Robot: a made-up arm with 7 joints. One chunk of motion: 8 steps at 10 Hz.
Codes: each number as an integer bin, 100 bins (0 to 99) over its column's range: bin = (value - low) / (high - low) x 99, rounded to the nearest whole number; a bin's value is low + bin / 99 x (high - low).
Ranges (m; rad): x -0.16..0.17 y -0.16..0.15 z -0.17..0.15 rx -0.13..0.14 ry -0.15..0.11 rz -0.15..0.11
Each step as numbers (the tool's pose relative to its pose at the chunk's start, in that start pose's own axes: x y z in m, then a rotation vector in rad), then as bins.
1 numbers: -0.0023 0.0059 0.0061 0.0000 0.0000 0.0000
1 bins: 47 53 54 48 57 57
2 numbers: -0.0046 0.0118 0.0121 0.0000 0.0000 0.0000
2 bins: 47 55 56 48 57 57
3 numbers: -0.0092 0.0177 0.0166 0.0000 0.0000 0.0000
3 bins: 45 57 58 48 57 57
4 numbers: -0.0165 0.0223 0.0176 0.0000 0.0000 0.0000
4 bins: 43 58 58 48 57 57
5 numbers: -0.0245 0.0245 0.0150 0.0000 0.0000 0.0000
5 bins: 41 59 57 48 57 57
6 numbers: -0.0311 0.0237 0.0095 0.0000 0.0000 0.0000
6 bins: 39 59 56 48 57 57
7 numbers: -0.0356 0.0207 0.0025 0.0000 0.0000 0.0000
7 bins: 37 58 53 48 57 57
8 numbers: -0.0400 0.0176 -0.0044 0.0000 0.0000 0.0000
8 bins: 36 57 51 48 57 57
